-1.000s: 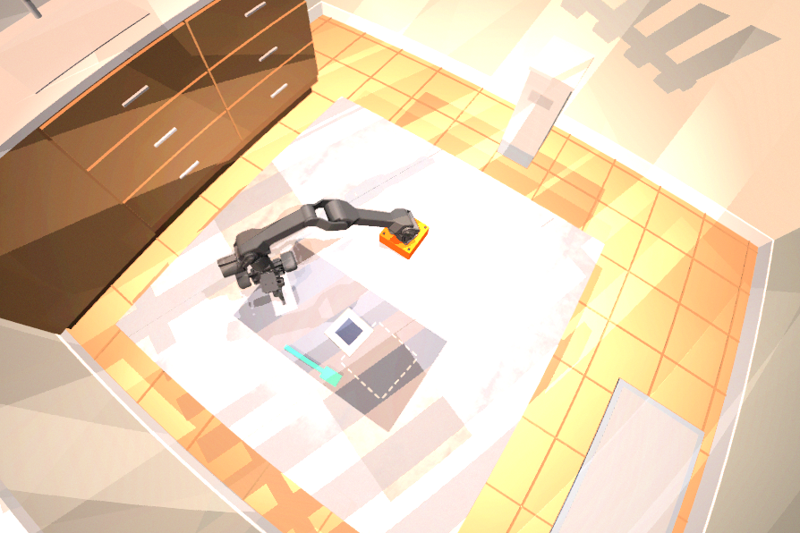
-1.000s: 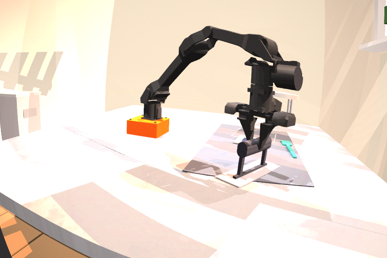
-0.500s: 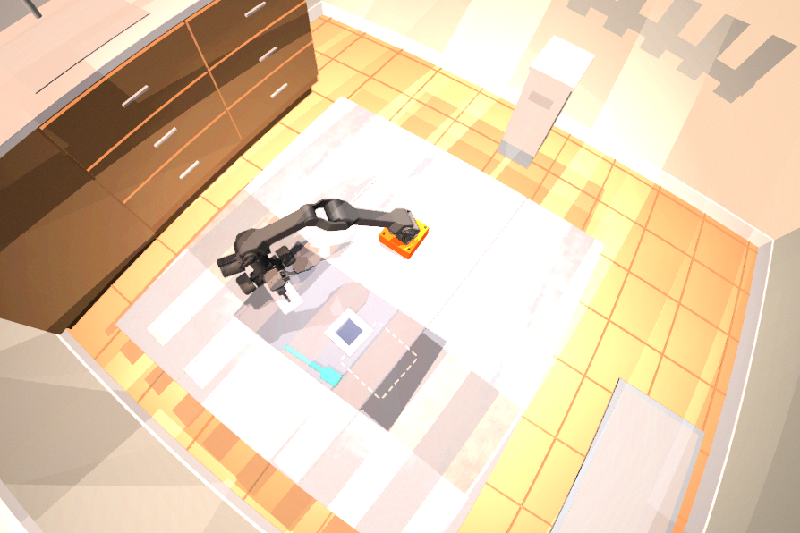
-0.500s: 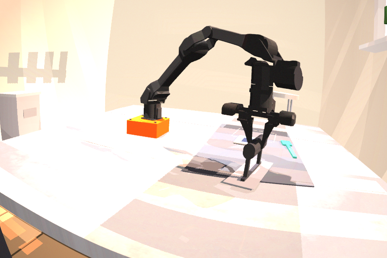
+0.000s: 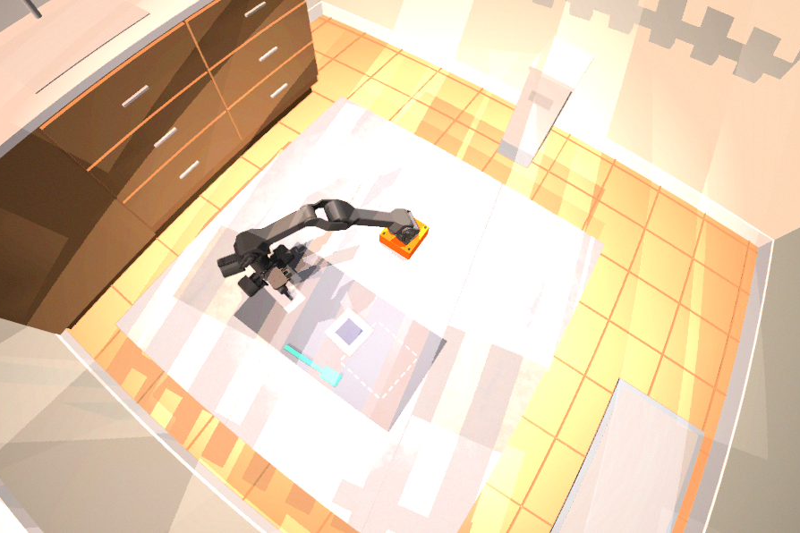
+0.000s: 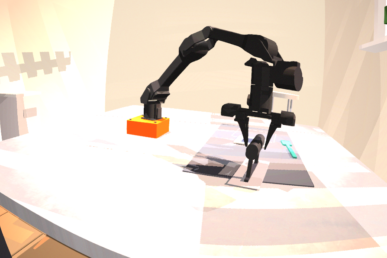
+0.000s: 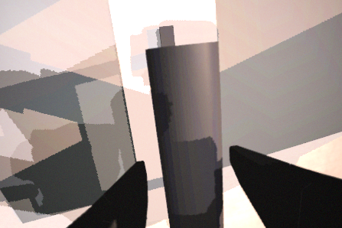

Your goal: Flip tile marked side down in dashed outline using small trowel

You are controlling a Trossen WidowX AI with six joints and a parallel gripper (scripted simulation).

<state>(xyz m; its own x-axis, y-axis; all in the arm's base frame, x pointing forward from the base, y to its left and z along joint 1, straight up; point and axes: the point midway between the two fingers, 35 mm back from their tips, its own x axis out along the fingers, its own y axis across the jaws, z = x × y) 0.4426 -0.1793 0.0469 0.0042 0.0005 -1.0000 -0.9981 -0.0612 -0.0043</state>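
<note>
Right now my gripper tip is 20 mm to the right of the grey trowel and 30 mm above it. From my gripper tip the other things lie so: teal trowel (80 mm ahead, 310 mm to the left, 60 mm below); then white tile (70 mm behind, 290 mm to the left, 60 mm below); then grey mat (50 mm behind, 260 mm to the left, 80 mm below).
</note>
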